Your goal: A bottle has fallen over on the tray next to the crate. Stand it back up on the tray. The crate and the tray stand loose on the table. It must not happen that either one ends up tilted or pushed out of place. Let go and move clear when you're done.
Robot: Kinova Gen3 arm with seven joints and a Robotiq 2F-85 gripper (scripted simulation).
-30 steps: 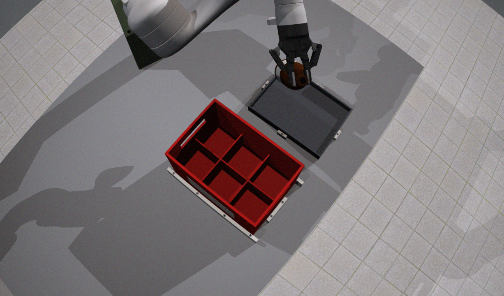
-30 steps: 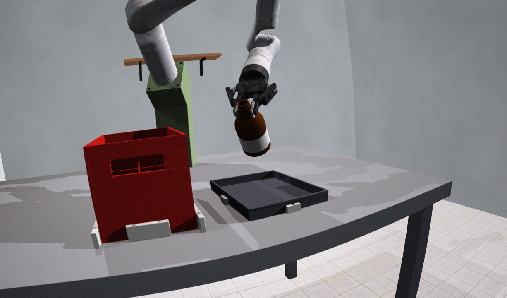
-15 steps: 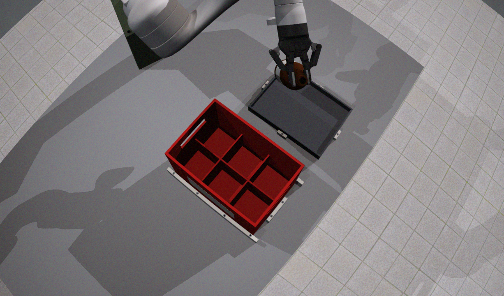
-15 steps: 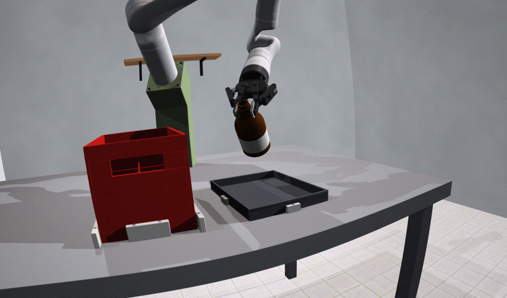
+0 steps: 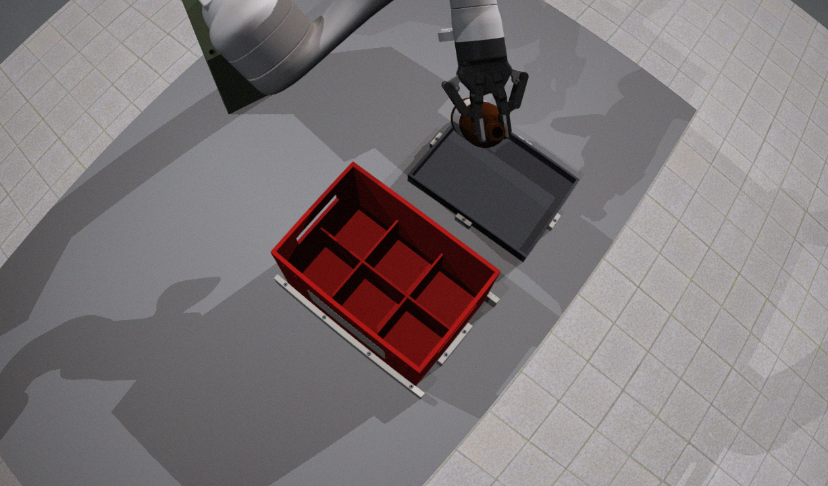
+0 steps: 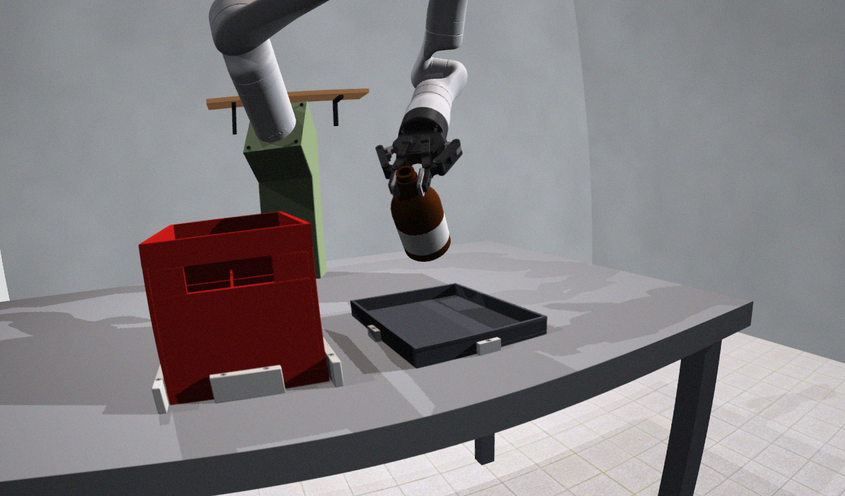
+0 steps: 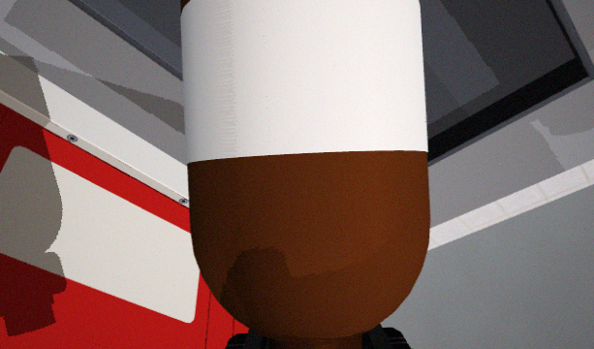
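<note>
Now: the bottle 2 cm behind my hand, 2 cm to the left of it and 4 cm below it. The rest, counted from my hand: red crate (2 cm behind, 26 cm to the right, 12 cm below); tray (3 cm ahead, 2 cm to the left, 19 cm below).
</note>
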